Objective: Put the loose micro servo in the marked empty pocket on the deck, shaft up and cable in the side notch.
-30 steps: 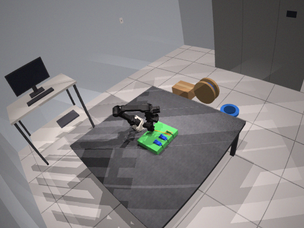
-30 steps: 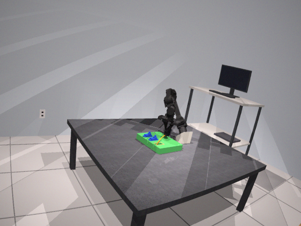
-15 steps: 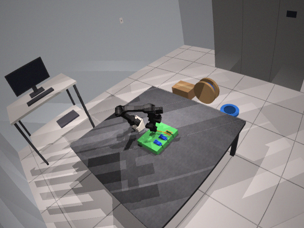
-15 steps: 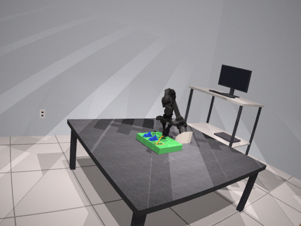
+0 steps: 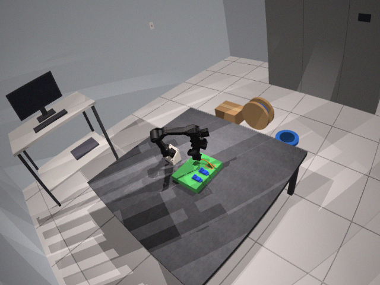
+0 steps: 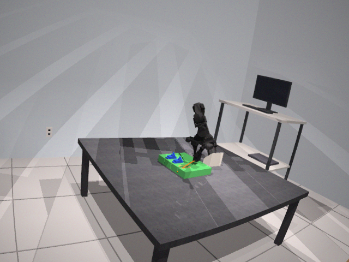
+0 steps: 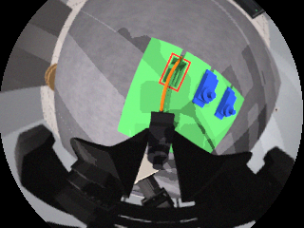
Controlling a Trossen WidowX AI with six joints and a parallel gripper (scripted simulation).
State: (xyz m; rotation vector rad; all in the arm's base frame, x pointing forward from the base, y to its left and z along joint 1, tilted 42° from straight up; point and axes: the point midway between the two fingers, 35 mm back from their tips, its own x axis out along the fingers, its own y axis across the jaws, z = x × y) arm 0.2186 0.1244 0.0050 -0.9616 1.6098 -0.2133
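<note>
My gripper tip is 100 mm above the green deck and 70 mm to the left of it.
</note>
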